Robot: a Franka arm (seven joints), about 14 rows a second.
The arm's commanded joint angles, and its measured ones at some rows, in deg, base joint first. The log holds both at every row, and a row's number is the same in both.
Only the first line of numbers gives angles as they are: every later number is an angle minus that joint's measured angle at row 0.
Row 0, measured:
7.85, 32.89, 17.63, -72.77, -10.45, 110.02, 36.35
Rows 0 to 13, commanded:
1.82, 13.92, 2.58, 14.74, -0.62, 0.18, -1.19
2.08, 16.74, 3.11, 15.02, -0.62, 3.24, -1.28
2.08, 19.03, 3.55, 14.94, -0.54, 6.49, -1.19
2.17, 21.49, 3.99, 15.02, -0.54, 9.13, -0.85
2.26, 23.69, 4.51, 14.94, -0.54, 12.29, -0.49
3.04, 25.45, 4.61, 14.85, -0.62, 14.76, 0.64
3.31, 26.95, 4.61, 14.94, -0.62, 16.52, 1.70
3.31, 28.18, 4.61, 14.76, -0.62, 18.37, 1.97
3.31, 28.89, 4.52, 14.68, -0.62, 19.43, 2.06
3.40, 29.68, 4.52, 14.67, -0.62, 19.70, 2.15
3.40, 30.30, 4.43, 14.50, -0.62, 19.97, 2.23
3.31, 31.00, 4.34, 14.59, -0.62, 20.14, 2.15
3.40, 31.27, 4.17, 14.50, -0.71, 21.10, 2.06
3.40, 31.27, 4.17, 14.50, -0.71, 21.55, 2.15
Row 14, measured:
3.10, 30.15, 3.76, 12.05, 0.00, 20.70, 0.78
